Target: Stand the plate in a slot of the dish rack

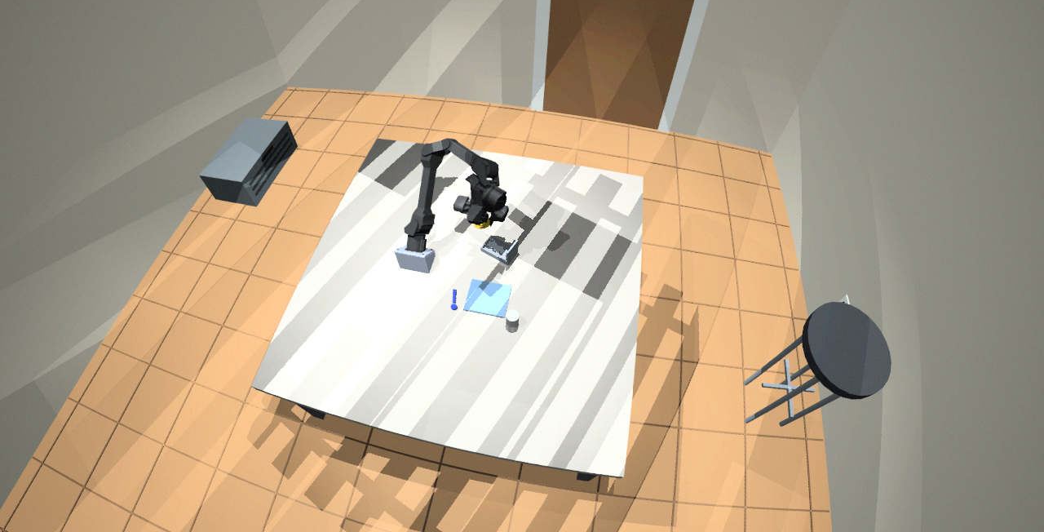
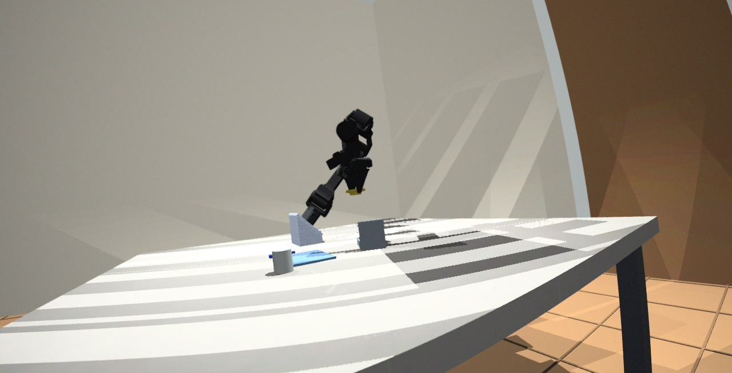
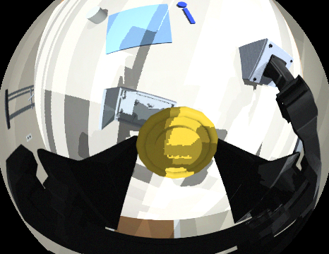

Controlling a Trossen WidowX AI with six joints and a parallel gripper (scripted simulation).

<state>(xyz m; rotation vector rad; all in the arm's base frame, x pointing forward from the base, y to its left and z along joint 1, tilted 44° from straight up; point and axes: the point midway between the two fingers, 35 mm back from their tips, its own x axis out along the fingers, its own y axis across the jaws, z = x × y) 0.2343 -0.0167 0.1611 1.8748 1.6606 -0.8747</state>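
The grey dish rack lies 60 mm ahead of my gripper tip and 140 mm below it. The rest, counted from my gripper tip: yellow plate (10 mm above); light blue mat (60 mm ahead, 210 mm to the right, 160 mm below).
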